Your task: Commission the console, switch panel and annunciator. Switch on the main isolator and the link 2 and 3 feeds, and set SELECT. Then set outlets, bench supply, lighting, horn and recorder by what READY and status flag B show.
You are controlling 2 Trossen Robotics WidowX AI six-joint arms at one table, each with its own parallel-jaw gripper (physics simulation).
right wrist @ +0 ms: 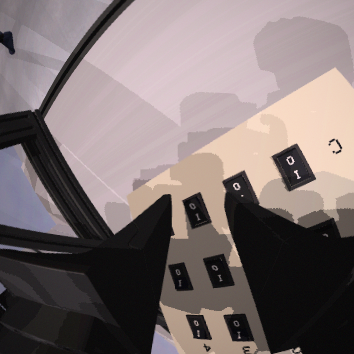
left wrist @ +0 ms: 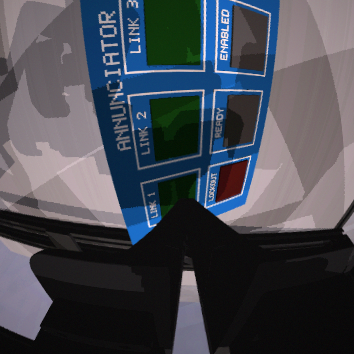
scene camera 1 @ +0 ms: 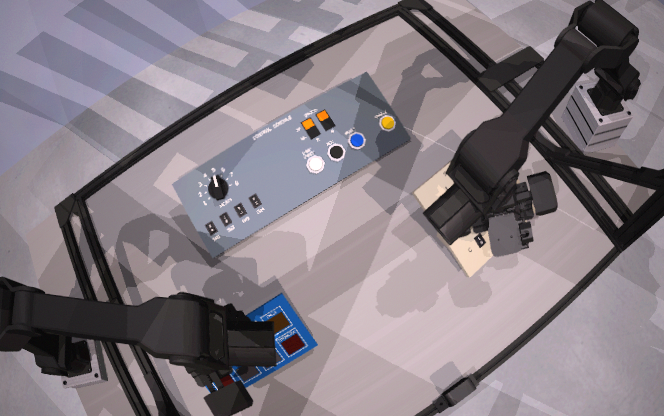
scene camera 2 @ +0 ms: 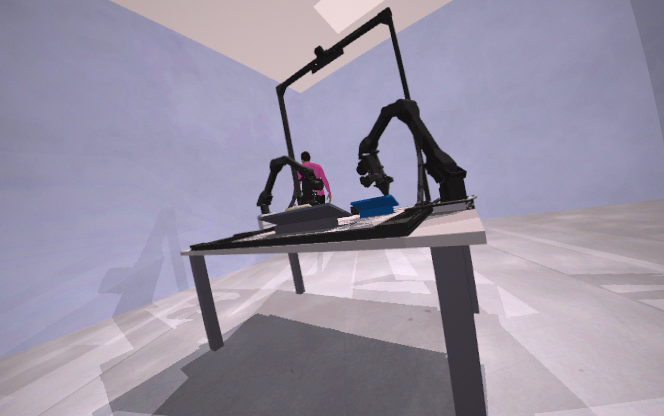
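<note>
The grey console has a black selector knob pointing near 5, several small switches, two status flags with orange upper halves, and white, black, blue and yellow buttons. The blue annunciator shows green LINK tiles, grey READY and ENABLED tiles, and a dark red LOCKOUT tile. My left gripper is shut and empty above it. My right gripper is partly open and empty over the cream switch panel; its fingertips flank a switch. My right arm hides most of the panel in scene camera 1.
A black frame borders the table, and its overhead gantry rises above it. A person in pink stands behind the table. The console lies between the annunciator and the far frame rail in scene camera 1.
</note>
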